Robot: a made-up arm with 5 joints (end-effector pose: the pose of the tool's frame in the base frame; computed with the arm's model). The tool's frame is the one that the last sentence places.
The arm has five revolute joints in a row. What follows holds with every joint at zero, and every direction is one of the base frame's.
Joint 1 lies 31.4 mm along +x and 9 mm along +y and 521 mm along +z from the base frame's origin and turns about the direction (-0.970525, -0.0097, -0.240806).
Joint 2 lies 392.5 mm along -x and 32 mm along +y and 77 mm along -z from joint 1 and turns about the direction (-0.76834, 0.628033, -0.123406).
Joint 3 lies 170.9 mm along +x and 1.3 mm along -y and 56.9 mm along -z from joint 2 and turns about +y.
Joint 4 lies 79.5 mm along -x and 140 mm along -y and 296.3 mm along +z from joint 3 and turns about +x.
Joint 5 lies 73.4 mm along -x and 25.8 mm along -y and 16.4 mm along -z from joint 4 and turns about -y.
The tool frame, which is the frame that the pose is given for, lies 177.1 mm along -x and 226.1 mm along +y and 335.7 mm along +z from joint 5; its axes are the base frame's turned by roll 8.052, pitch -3.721 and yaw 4.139 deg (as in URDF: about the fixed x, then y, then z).
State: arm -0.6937 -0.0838 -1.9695 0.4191 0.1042
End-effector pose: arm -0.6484 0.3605 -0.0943 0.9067 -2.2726 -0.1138
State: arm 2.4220 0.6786 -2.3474 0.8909 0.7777
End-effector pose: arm -0.8386 -0.0319 1.0264 -0.6581 0.2918 2.0346
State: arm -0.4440 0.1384 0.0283 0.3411 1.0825
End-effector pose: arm -0.6856 -0.0583 0.7881 0.7246 -1.0115 -0.1559
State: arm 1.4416 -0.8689 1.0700 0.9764 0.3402
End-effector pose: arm -0.1982 0.4058 1.0972 0.2301 -0.0862 -0.4489
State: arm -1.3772 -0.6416 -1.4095 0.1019 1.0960
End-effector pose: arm -0.5418 0.5114 0.6423 -0.8883 2.0654 2.1935
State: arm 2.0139 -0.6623 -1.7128 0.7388 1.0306
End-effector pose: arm -0.3993 -0.6584 0.3277 0.3284 -1.5561 2.2622
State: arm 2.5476 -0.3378 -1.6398 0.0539 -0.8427
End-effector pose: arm -0.8165 -0.1275 0.3134 -2.1219 -0.3606 0.7557
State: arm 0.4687 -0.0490 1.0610 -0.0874 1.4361
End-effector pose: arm -0.3204 0.2684 0.8229 -0.3343 -0.4191 0.1767
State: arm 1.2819 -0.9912 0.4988 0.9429 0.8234
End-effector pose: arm -0.7232 0.2196 0.8877 0.4926 -0.9170 0.0334
